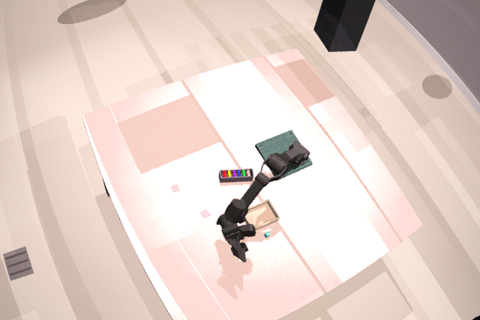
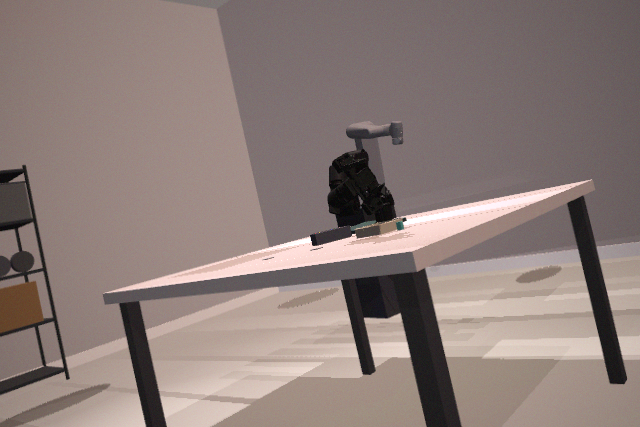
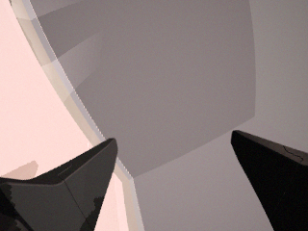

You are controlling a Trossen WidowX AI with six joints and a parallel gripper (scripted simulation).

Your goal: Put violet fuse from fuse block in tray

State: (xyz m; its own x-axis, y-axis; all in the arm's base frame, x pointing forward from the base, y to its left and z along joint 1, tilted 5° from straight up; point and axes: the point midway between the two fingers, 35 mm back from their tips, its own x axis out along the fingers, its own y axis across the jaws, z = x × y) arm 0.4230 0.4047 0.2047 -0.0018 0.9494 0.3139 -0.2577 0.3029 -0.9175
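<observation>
My gripper tip is 430 mm to the left of the violet fuse, 160 mm above it and 130 mm past it. Also, from my gripper tip: red fuse: 440 mm to the right, 160 mm below, 90 mm behind; small teal cube: 180 mm behind, 170 mm below, 130 mm to the right; beige tray: 220 mm to the right, 180 mm below, 180 mm behind.
</observation>
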